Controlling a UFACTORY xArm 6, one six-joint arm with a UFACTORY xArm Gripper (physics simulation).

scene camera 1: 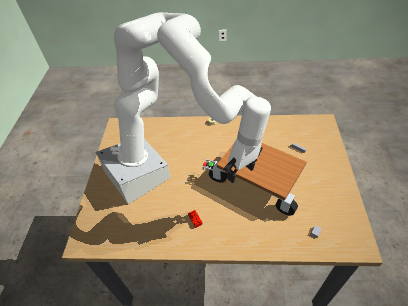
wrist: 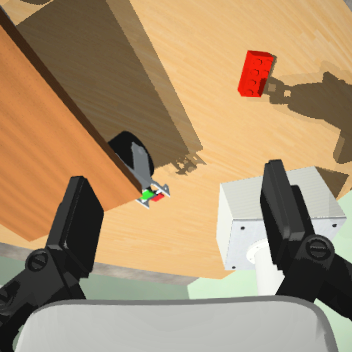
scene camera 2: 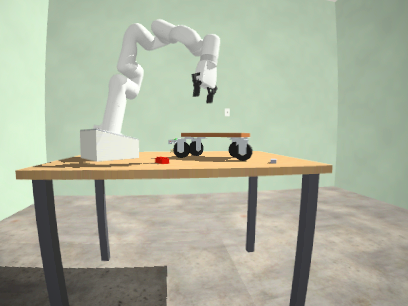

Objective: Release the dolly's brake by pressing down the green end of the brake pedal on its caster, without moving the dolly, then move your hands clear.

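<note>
The dolly has an orange-brown wooden deck and stands upright on black-wheeled casters. At its corner nearest the robot base, a caster carries the small brake pedal, which sticks out past the deck. The pedal's green end lies nearer the deck and its red end farther out. The pedal's tilt is too small to tell. My gripper is open and empty, high above the dolly, touching neither dolly nor pedal.
A red studded brick lies on the table. A small grey block, a grey bar and a small yellowish object lie around the dolly. The robot's base box stands at the left.
</note>
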